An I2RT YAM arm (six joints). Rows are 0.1 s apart.
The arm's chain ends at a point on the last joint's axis. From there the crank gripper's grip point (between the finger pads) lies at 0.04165 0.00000 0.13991 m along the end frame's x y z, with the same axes.
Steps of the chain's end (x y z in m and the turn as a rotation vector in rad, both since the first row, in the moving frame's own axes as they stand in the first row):
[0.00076 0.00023 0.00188 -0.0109 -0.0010 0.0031]
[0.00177 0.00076 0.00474 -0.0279 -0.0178 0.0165]
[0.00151 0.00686 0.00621 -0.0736 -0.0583 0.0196]
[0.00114 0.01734 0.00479 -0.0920 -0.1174 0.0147]
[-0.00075 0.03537 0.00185 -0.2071 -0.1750 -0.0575]
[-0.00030 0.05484 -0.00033 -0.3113 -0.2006 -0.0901]
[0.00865 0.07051 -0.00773 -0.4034 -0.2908 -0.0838]
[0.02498 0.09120 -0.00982 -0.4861 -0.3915 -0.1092]
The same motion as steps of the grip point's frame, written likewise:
[0.00062 0.00188 0.00191 -0.0109 -0.0010 0.0031]
[-0.00076 0.00534 0.00540 -0.0279 -0.0178 0.0165]
[-0.00681 0.01797 0.00799 -0.0736 -0.0583 0.0196]
[-0.01561 0.03088 0.00808 -0.0920 -0.1174 0.0147]
[-0.02480 0.06306 0.00418 -0.2071 -0.1750 -0.0575]
[-0.02675 0.09622 -0.00108 -0.3113 -0.2006 -0.0901]
[-0.02989 0.12530 -0.01237 -0.4034 -0.2908 -0.0838]
[-0.02594 0.15722 -0.01987 -0.4861 -0.3915 -0.1092]

